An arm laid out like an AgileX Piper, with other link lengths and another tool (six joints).
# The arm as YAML. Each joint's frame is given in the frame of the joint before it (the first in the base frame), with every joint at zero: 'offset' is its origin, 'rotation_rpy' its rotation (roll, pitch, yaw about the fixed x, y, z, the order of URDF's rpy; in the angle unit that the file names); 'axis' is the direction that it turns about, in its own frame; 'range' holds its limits. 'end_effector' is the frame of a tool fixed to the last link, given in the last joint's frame.
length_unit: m
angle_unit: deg
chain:
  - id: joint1
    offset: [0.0, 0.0, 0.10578]
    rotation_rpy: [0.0, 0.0, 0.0]
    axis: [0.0, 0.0, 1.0]
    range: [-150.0, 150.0]
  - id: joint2
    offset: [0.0, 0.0, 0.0]
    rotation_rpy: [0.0, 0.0, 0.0]
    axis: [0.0, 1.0, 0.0]
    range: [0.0, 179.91]
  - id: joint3
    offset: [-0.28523, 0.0, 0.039]
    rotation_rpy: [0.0, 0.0, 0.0]
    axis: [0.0, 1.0, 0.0]
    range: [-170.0, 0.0]
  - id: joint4
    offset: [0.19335, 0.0, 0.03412]
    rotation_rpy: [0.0, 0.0, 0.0]
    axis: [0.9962, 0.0, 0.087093]
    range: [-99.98, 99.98]
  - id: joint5
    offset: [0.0, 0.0, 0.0]
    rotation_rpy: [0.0, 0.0, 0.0]
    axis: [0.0, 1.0, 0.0]
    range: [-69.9, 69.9]
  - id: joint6
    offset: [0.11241, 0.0, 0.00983]
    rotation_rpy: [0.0, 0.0, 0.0]
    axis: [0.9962, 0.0, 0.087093]
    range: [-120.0, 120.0]
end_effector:
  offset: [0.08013, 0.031, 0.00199]
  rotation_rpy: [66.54, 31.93, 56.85]
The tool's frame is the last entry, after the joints.
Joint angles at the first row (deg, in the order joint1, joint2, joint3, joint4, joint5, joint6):
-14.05 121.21 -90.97 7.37 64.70 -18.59
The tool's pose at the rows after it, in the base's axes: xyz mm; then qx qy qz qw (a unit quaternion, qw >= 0):
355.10 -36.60 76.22 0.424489 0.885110 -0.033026 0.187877
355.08 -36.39 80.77 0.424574 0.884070 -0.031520 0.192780
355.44 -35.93 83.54 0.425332 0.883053 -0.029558 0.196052
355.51 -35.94 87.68 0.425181 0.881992 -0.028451 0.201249
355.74 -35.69 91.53 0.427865 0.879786 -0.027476 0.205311
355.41 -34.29 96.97 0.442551 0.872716 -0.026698 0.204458
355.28 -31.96 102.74 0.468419 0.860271 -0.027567 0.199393
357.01 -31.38 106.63 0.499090 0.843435 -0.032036 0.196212
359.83 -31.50 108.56 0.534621 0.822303 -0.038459 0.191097
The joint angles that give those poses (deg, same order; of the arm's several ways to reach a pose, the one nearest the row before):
-14.05 120.74 -90.97 7.37 64.70 -18.59
-14.05 120.02 -90.97 7.43 64.83 -18.59
-14.05 119.59 -90.97 7.60 64.83 -18.59
-14.05 118.92 -90.97 7.60 64.87 -18.59
-14.05 118.31 -90.97 7.67 64.93 -18.26
-14.11 117.50 -90.96 8.05 65.48 -16.56
-14.11 116.67 -90.97 8.54 66.25 -13.35
-14.11 116.09 -90.96 8.64 66.44 -9.27
-14.11 115.82 -90.97 8.64 66.38 -4.41

